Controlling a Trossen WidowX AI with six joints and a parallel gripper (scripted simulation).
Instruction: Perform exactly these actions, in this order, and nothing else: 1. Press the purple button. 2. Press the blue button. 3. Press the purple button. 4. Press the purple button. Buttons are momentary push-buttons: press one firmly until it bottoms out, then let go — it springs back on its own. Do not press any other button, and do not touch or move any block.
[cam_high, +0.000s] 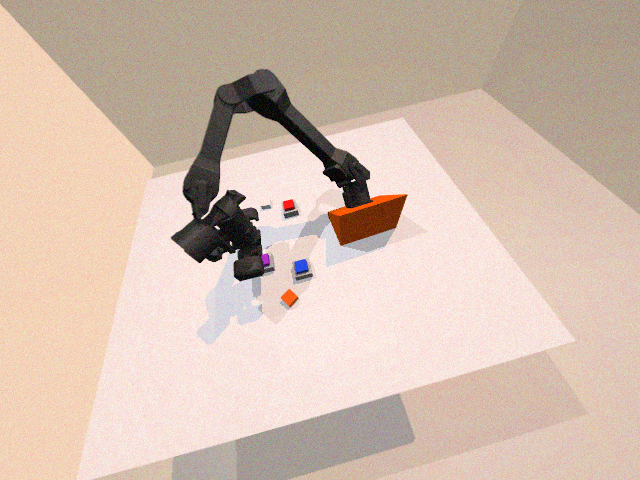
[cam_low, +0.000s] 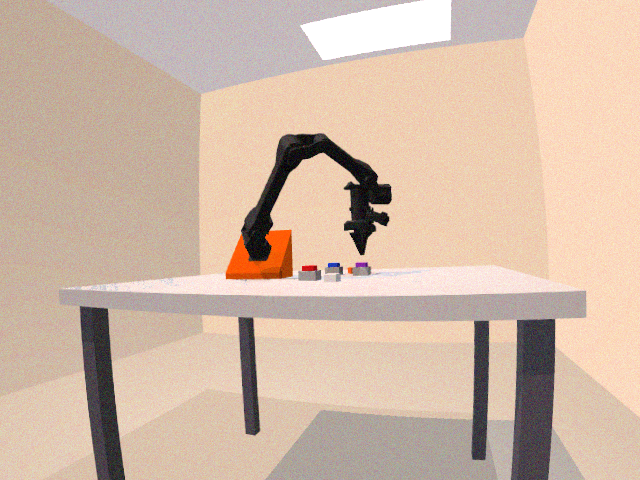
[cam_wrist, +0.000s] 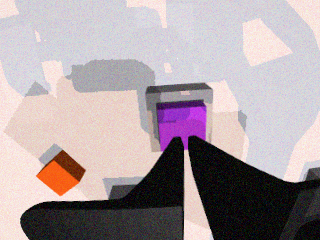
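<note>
My gripper tip is now 3 cm above the purple button. From my gripper tip the other things lie so: red button: 17 cm to the right, 12 cm behind, 3 cm below; then blue button: 10 cm behind, 5 cm to the left, 3 cm below; then small orange block: 12 cm to the left, 5 cm below, 5 cm behind.
</note>
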